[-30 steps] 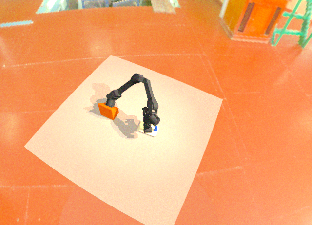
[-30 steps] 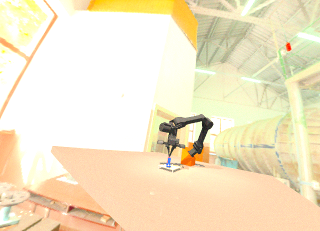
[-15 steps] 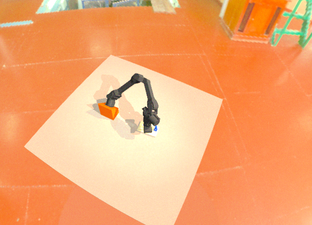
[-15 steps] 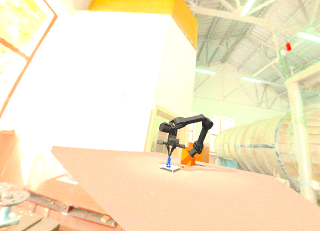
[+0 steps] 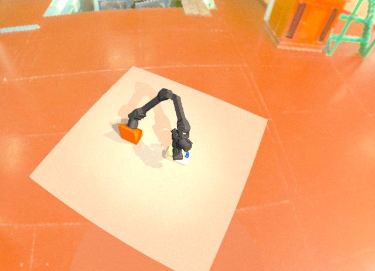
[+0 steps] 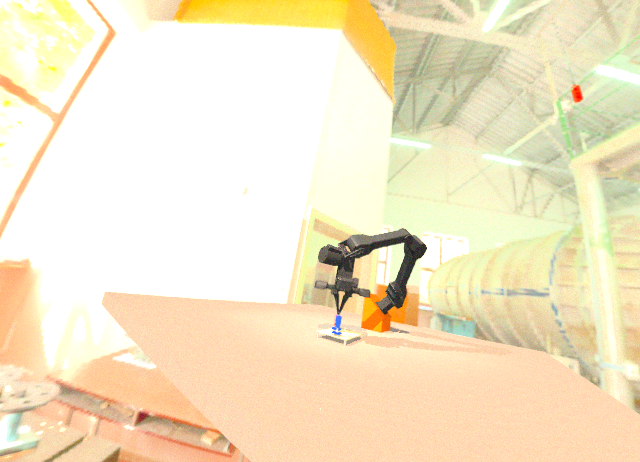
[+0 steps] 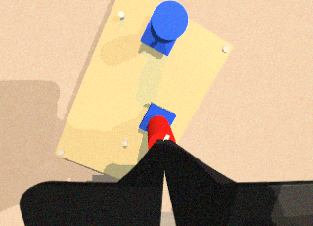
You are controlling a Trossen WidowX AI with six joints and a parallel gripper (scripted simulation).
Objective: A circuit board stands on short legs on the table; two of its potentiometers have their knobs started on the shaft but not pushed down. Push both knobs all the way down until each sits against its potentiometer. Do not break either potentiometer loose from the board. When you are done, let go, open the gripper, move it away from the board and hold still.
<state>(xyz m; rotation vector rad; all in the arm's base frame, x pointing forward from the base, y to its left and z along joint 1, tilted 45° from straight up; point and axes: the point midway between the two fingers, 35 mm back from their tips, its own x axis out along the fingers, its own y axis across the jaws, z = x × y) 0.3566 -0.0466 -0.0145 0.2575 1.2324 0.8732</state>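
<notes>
Now: the red knob 1 cm below my gripper tip. Round my gripper tip: blue knob 6 cm ahead, 3 cm to the left, 1 cm below.
</notes>
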